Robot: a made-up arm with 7 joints. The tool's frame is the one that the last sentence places. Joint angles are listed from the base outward.
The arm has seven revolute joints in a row. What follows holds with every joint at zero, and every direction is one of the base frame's. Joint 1 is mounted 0.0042 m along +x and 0.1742 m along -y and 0.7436 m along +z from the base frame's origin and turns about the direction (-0.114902, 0.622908, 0.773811), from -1.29 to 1.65 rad. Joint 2 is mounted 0.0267 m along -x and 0.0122 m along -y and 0.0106 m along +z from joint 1 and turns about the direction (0.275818, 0.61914, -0.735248), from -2.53 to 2.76 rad. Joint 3 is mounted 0.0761 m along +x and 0.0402 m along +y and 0.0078 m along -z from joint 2 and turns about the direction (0.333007, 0.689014, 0.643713), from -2.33 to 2.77 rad. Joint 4 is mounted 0.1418 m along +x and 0.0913 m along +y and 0.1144 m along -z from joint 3 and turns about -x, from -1.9 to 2.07 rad. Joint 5 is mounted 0.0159 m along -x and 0.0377 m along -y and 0.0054 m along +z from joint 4 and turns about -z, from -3.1 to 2.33 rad. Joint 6 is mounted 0.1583 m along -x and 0.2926 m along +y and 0.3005 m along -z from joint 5 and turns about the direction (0.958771, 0.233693, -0.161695), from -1.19 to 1.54 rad. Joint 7 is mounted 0.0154 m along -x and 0.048 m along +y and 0.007 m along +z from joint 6 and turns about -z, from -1.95 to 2.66 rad. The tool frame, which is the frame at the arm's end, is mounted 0.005 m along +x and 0.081 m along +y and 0.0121 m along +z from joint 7; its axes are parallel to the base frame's.
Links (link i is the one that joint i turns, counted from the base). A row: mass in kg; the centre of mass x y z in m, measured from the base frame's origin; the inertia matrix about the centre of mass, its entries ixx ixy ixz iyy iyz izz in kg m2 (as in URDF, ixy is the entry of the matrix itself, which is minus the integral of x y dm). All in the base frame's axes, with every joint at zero. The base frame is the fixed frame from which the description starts. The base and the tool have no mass.
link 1: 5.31; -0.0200 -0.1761 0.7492; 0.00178 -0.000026 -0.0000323 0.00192 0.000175 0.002
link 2: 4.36; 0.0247 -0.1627 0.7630; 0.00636 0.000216 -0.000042 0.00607 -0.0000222 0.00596
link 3: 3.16; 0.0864 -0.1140 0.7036; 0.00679 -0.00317 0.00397 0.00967 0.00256 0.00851
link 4: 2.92; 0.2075 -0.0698 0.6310; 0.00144 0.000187 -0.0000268 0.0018 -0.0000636 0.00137
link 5: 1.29; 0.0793 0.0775 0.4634; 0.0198 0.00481 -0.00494 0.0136 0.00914 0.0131
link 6: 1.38; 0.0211 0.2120 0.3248; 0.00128 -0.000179 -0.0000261 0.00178 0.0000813 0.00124
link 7: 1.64; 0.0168 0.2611 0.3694; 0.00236 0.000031 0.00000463 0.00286 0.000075 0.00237
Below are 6 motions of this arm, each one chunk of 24 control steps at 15 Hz.
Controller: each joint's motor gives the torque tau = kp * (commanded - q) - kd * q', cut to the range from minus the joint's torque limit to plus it. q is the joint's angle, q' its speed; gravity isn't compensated. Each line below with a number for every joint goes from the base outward.
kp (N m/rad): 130 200 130 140 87 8 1.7
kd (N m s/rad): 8.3 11 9.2 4.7 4.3 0.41 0.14
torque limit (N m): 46 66 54 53 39 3.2 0.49
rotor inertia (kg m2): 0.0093 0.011 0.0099 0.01 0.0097 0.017 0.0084
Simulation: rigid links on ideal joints. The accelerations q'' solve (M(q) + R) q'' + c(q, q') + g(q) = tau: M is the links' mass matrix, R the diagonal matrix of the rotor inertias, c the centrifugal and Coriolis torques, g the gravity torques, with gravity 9.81 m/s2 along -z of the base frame. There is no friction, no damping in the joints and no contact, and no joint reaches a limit. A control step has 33 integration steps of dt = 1/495 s. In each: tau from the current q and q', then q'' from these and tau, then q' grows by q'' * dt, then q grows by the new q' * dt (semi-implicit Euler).
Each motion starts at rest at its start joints. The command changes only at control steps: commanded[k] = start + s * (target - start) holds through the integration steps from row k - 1 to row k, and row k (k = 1, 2, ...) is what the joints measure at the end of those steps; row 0 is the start. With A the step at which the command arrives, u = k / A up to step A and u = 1 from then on. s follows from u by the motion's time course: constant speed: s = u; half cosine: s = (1 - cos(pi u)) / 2; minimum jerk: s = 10 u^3 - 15 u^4 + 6 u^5; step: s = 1 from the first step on.
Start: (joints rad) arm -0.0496 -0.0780 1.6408 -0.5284 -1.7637 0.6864 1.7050
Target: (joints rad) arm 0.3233 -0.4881 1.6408 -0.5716 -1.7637 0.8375 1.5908
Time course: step
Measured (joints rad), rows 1 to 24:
1: 0.0630 -0.2852 1.5227 -0.6752 -1.8143 0.8096 1.6907
2: 0.1669 -0.4324 1.5104 -0.5919 -1.8790 0.8647 1.7191
3: 0.2499 -0.5500 1.5281 -0.4742 -1.9276 0.8057 1.7728
4: 0.2954 -0.6126 1.5420 -0.4101 -1.9433 0.7492 1.8093
5: 0.3015 -0.6144 1.5425 -0.4230 -1.9411 0.7592 1.8136
6: 0.2824 -0.5756 1.5349 -0.4856 -1.9267 0.7949 1.8002
7: 0.2549 -0.5260 1.5261 -0.5487 -1.9021 0.8232 1.7779
8: 0.2324 -0.4911 1.5190 -0.5804 -1.8791 0.8454 1.7498
9: 0.2227 -0.4828 1.5145 -0.5777 -1.8722 0.8604 1.7252
10: 0.2257 -0.4962 1.5129 -0.5541 -1.8841 0.8595 1.7169
11: 0.2348 -0.5179 1.5130 -0.5263 -1.9030 0.8446 1.7277
12: 0.2434 -0.5352 1.5136 -0.5075 -1.9169 0.8288 1.7480
13: 0.2479 -0.5418 1.5145 -0.5037 -1.9209 0.8221 1.7657
14: 0.2482 -0.5381 1.5158 -0.5126 -1.9164 0.8244 1.7732
15: 0.2460 -0.5289 1.5173 -0.5260 -1.9074 0.8304 1.7697
16: 0.2432 -0.5203 1.5188 -0.5362 -1.8986 0.8361 1.7587
17: 0.2416 -0.5161 1.5196 -0.5395 -1.8938 0.8395 1.7465
18: 0.2416 -0.5168 1.5197 -0.5365 -1.8943 0.8399 1.7388
19: 0.2424 -0.5206 1.5191 -0.5305 -1.8984 0.8380 1.7379
20: 0.2433 -0.5248 1.5180 -0.5252 -1.9034 0.8353 1.7426
21: 0.2436 -0.5272 1.5169 -0.5227 -1.9069 0.8335 1.7494
22: 0.2433 -0.5274 1.5162 -0.5234 -1.9078 0.8333 1.7550
23: 0.2428 -0.5259 1.5161 -0.5259 -1.9065 0.8341 1.7573
24: 0.2423 -0.5239 1.5166 -0.5286 -1.9042 0.8353 1.7562

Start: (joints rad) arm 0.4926 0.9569 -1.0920 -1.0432 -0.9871 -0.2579 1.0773
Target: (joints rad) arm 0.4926 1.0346 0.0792 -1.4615 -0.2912 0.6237 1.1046
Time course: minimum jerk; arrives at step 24
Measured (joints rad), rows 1 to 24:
1: 0.4916 0.9681 -1.0885 -1.0416 -0.9966 -0.3100 1.0716
2: 0.4998 0.9785 -1.0853 -1.0352 -1.0111 -0.3741 1.0554
3: 0.5118 0.9836 -1.0815 -1.0303 -1.0249 -0.3909 1.0382
4: 0.5214 0.9870 -1.0724 -1.0309 -1.0296 -0.3713 1.0319
5: 0.5258 0.9900 -1.0533 -1.0389 -1.0201 -0.3396 1.0398
6: 0.5251 0.9926 -1.0214 -1.0537 -0.9959 -0.3054 1.0562
7: 0.5210 0.9955 -0.9762 -1.0737 -0.9594 -0.2663 1.0732
8: 0.5164 0.9995 -0.9189 -1.0969 -0.9147 -0.2172 1.0871
9: 0.5135 1.0049 -0.8520 -1.1217 -0.8656 -0.1561 1.0992
10: 0.5137 1.0114 -0.7780 -1.1471 -0.8147 -0.0843 1.1129
11: 0.5167 1.0184 -0.6993 -1.1731 -0.7629 -0.0041 1.1309
12: 0.5216 1.0255 -0.6175 -1.1997 -0.7099 0.0816 1.1531
13: 0.5268 1.0323 -0.5343 -1.2273 -0.6550 0.1705 1.1768
14: 0.5310 1.0388 -0.4511 -1.2559 -0.5979 0.2599 1.1979
15: 0.5331 1.0454 -0.3698 -1.2852 -0.5391 0.3465 1.2126
16: 0.5330 1.0523 -0.2929 -1.3141 -0.4801 0.4272 1.2185
17: 0.5311 1.0598 -0.2228 -1.3416 -0.4234 0.4991 1.2155
18: 0.5285 1.0675 -0.1617 -1.3660 -0.3713 0.5602 1.2054
19: 0.5263 1.0751 -0.1114 -1.3862 -0.3265 0.6094 1.1914
20: 0.5252 1.0817 -0.0726 -1.4012 -0.2911 0.6463 1.1770
21: 0.5257 1.0867 -0.0453 -1.4106 -0.2662 0.6718 1.1651
22: 0.5276 1.0896 -0.0287 -1.4147 -0.2518 0.6870 1.1577
23: 0.5307 1.0905 -0.0209 -1.4144 -0.2467 0.6942 1.1554
24: 0.5346 1.0897 -0.0195 -1.4112 -0.2483 0.6961 1.1578

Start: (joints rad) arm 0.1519 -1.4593 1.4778 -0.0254 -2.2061 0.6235 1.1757
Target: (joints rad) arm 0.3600 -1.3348 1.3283 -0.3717 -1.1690 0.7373 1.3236
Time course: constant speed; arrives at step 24
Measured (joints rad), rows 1 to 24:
1: 0.1553 -1.4601 1.4556 -0.0600 -2.2264 0.6280 1.1957
2: 0.1751 -1.4403 1.4314 -0.1016 -2.2405 0.6279 1.2596
3: 0.1968 -1.4203 1.4179 -0.1347 -2.2243 0.6350 1.3396
4: 0.2063 -1.4089 1.4098 -0.1546 -2.1784 0.6471 1.3985
5: 0.2051 -1.4067 1.4033 -0.1629 -2.1151 0.6553 1.4174
6: 0.2022 -1.4089 1.3971 -0.1664 -2.0513 0.6585 1.4023
7: 0.2043 -1.4097 1.3896 -0.1731 -1.9977 0.6615 1.3750
8: 0.2117 -1.4066 1.3798 -0.1855 -1.9546 0.6678 1.3568
9: 0.2211 -1.4008 1.3680 -0.2008 -1.9156 0.6766 1.3568
10: 0.2296 -1.3949 1.3558 -0.2153 -1.8749 0.6857 1.3706
11: 0.2363 -1.3906 1.3448 -0.2277 -1.8305 0.6934 1.3877
12: 0.2421 -1.3874 1.3353 -0.2389 -1.7837 0.6995 1.3999
13: 0.2477 -1.3844 1.3264 -0.2501 -1.7366 0.7049 1.4055
14: 0.2536 -1.3810 1.3172 -0.2619 -1.6902 0.7104 1.4071
15: 0.2595 -1.3773 1.3076 -0.2740 -1.6442 0.7166 1.4082
16: 0.2652 -1.3737 1.2978 -0.2858 -1.5984 0.7231 1.4107
17: 0.2709 -1.3703 1.2880 -0.2973 -1.5527 0.7296 1.4148
18: 0.2767 -1.3671 1.2784 -0.3086 -1.5070 0.7360 1.4197
19: 0.2825 -1.3640 1.2690 -0.3197 -1.4614 0.7421 1.4246
20: 0.2882 -1.3609 1.2598 -0.3308 -1.4157 0.7481 1.4291
21: 0.2938 -1.3579 1.2507 -0.3419 -1.3700 0.7540 1.4331
22: 0.2994 -1.3548 1.2417 -0.3529 -1.3241 0.7599 1.4369
23: 0.3049 -1.3518 1.2329 -0.3639 -1.2782 0.7658 1.4405
24: 0.3104 -1.3488 1.2241 -0.3748 -1.2322 0.7717 1.4441

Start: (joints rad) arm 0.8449 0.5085 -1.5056 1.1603 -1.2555 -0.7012 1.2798
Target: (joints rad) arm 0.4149 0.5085 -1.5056 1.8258 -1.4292 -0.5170 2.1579
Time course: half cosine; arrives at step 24
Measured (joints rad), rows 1 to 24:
1: 0.8438 0.5214 -1.4823 1.1462 -1.2113 -0.6734 1.2705
2: 0.8425 0.5178 -1.4733 1.1186 -1.1558 -0.6470 1.2359
3: 0.8348 0.5007 -1.4767 1.1056 -1.1114 -0.6390 1.1976
4: 0.8223 0.4878 -1.4823 1.1116 -1.0894 -0.6313 1.1796
5: 0.8076 0.4853 -1.4849 1.1368 -1.0930 -0.6209 1.1911
6: 0.7913 0.4918 -1.4837 1.1769 -1.1167 -0.6144 1.2276
7: 0.7729 0.5020 -1.4807 1.2253 -1.1498 -0.6125 1.2799
8: 0.7514 0.5110 -1.4785 1.2754 -1.1813 -0.6089 1.3409
9: 0.7266 0.5162 -1.4786 1.3226 -1.2040 -0.5988 1.4050
10: 0.6993 0.5175 -1.4814 1.3656 -1.2163 -0.5829 1.4672
11: 0.6707 0.5165 -1.4859 1.4061 -1.2217 -0.5654 1.5238
12: 0.6422 0.5148 -1.4907 1.4467 -1.2255 -0.5497 1.5745
13: 0.6145 0.5142 -1.4947 1.4894 -1.2325 -0.5366 1.6227
14: 0.5877 0.5151 -1.4976 1.5347 -1.2446 -0.5256 1.6725
15: 0.5617 0.5176 -1.4995 1.5813 -1.2609 -0.5157 1.7266
16: 0.5365 0.5208 -1.5012 1.6272 -1.2789 -0.5058 1.7849
17: 0.5126 0.5239 -1.5030 1.6698 -1.2957 -0.4955 1.8444
18: 0.4905 0.5263 -1.5052 1.7075 -1.3094 -0.4850 1.9009
19: 0.4710 0.5278 -1.5075 1.7394 -1.3194 -0.4753 1.9509
20: 0.4546 0.5287 -1.5096 1.7652 -1.3261 -0.4670 1.9921
21: 0.4417 0.5291 -1.5113 1.7853 -1.3307 -0.4608 2.0242
22: 0.4320 0.5293 -1.5124 1.7999 -1.3340 -0.4566 2.0479
23: 0.4257 0.5296 -1.5129 1.8091 -1.3364 -0.4542 2.0642
24: 0.4226 0.5299 -1.5131 1.8129 -1.3379 -0.4532 2.0737

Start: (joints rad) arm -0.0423 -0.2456 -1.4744 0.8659 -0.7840 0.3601 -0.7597
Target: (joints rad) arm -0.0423 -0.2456 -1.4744 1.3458 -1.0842 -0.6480 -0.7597
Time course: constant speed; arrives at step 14
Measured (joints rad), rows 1 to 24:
1: -0.0198 -0.2210 -1.4525 0.8702 -0.7696 0.2907 -0.7489
2: 0.0111 -0.1988 -1.4184 0.8948 -0.7841 0.1419 -0.7474
3: 0.0290 -0.1841 -1.3980 0.9414 -0.8254 0.0200 -0.7767
4: 0.0307 -0.1729 -1.3930 0.9917 -0.8717 -0.0511 -0.8185
5: 0.0250 -0.1688 -1.3960 1.0327 -0.9058 -0.0972 -0.8493
6: 0.0185 -0.1724 -1.4021 1.0630 -0.9214 -0.1414 -0.8568
7: 0.0127 -0.1809 -1.4098 1.0871 -0.9239 -0.1932 -0.8398
8: 0.0076 -0.1904 -1.4176 1.1109 -0.9241 -0.2512 -0.8075
9: 0.0035 -0.1974 -1.4243 1.1388 -0.9306 -0.3111 -0.7741
10: 0.0008 -0.2006 -1.4287 1.1718 -0.9467 -0.3720 -0.7521
11: -0.0009 -0.2002 -1.4310 1.2088 -0.9707 -0.4351 -0.7469
12: -0.0021 -0.1983 -1.4323 1.2473 -0.9981 -0.4999 -0.7551
13: -0.0036 -0.1971 -1.4338 1.2849 -1.0241 -0.5640 -0.7684
14: -0.0057 -0.1977 -1.4364 1.3201 -1.0459 -0.6254 -0.7779
15: -0.0066 -0.1951 -1.4369 1.3324 -1.0640 -0.6543 -0.7876
16: -0.0072 -0.1938 -1.4371 1.3319 -1.0655 -0.6480 -0.7972
17: -0.0083 -0.1966 -1.4390 1.3249 -1.0550 -0.6323 -0.7962
18: -0.0098 -0.2016 -1.4418 1.3162 -1.0404 -0.6226 -0.7813
19: -0.0107 -0.2060 -1.4442 1.3102 -1.0291 -0.6198 -0.7598
20: -0.0109 -0.2079 -1.4451 1.3086 -1.0252 -0.6204 -0.7424
21: -0.0105 -0.2072 -1.4447 1.3110 -1.0282 -0.6222 -0.7367
22: -0.0098 -0.2048 -1.4434 1.3152 -1.0351 -0.6248 -0.7430
23: -0.0092 -0.2022 -1.4420 1.3190 -1.0418 -0.6275 -0.7559
24: -0.0088 -0.2007 -1.4412 1.3208 -1.0455 -0.6292 -0.7682

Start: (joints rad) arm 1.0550 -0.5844 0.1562 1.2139 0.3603 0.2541 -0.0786
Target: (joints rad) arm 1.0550 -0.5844 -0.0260 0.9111 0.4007 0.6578 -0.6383
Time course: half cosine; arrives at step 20
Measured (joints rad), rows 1 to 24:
1: 1.0421 -0.5592 0.1540 1.2036 0.3832 0.1993 -0.0966
2: 1.0294 -0.5469 0.1434 1.1855 0.4017 0.1273 -0.1366
3: 1.0243 -0.5481 0.1329 1.1793 0.4146 0.1150 -0.1771
4: 1.0199 -0.5510 0.1218 1.1750 0.4194 0.1426 -0.2012
5: 1.0158 -0.5512 0.1105 1.1648 0.4198 0.1739 -0.2126
6: 1.0143 -0.5498 0.1002 1.1481 0.4193 0.1973 -0.2254
7: 1.0161 -0.5481 0.0910 1.1267 0.4192 0.2182 -0.2495
8: 1.0197 -0.5466 0.0820 1.1029 0.4194 0.2430 -0.2859
9: 1.0235 -0.5453 0.0724 1.0786 0.4198 0.2722 -0.3298
10: 1.0262 -0.5441 0.0614 1.0553 0.4203 0.3031 -0.3754
11: 1.0274 -0.5432 0.0490 1.0333 0.4215 0.3333 -0.4187
12: 1.0270 -0.5425 0.0353 1.0125 0.4236 0.3618 -0.4584
13: 1.0256 -0.5420 0.0210 0.9929 0.4267 0.3889 -0.4943
14: 1.0238 -0.5417 0.0070 0.9747 0.4303 0.4147 -0.5268
15: 1.0221 -0.5414 -0.0058 0.9582 0.4336 0.4386 -0.5560
16: 1.0210 -0.5410 -0.0168 0.9440 0.4362 0.4597 -0.5822
17: 1.0206 -0.5405 -0.0254 0.9325 0.4376 0.4772 -0.6050
18: 1.0209 -0.5399 -0.0315 0.9239 0.4380 0.4904 -0.6241
19: 1.0217 -0.5394 -0.0352 0.9185 0.4377 0.4990 -0.6385
20: 1.0227 -0.5389 -0.0365 0.9165 0.4369 0.5028 -0.6476
21: 1.0237 -0.5385 -0.0363 0.9169 0.4356 0.5025 -0.6514
22: 1.0242 -0.5381 -0.0357 0.9180 0.4339 0.5004 -0.6522
23: 1.0245 -0.5377 -0.0353 0.9186 0.4328 0.4990 -0.6519
24: 1.0246 -0.5376 -0.0351 0.9184 0.4326 0.4987 -0.6516

